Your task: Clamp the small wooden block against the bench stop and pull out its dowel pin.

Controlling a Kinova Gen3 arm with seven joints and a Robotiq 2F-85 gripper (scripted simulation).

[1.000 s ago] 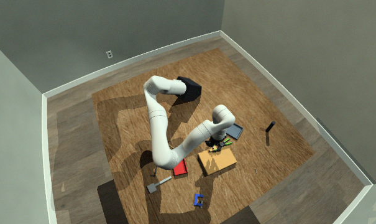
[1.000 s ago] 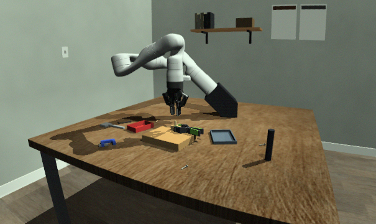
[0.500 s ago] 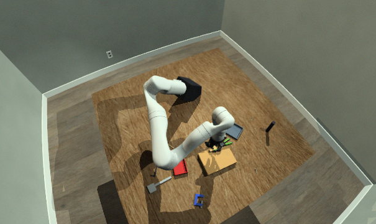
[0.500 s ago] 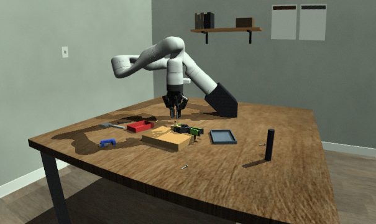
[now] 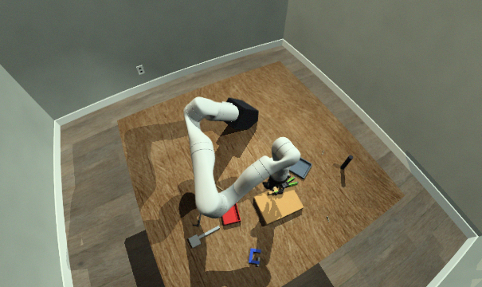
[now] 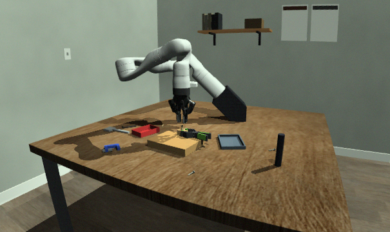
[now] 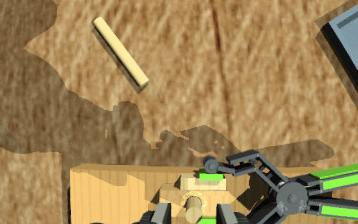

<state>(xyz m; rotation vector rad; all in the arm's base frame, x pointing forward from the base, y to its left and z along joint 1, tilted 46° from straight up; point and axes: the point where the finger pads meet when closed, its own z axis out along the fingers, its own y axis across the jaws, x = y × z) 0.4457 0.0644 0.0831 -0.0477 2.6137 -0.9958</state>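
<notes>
My hand is 50 mm above the dowel pin. From my hand the other things lie so: thin pale stick (120 mm behind, 100 mm below, 50 mm to the right); small wooden block (70 mm below); tan bench board (80 mm below, 60 mm ahead).
</notes>
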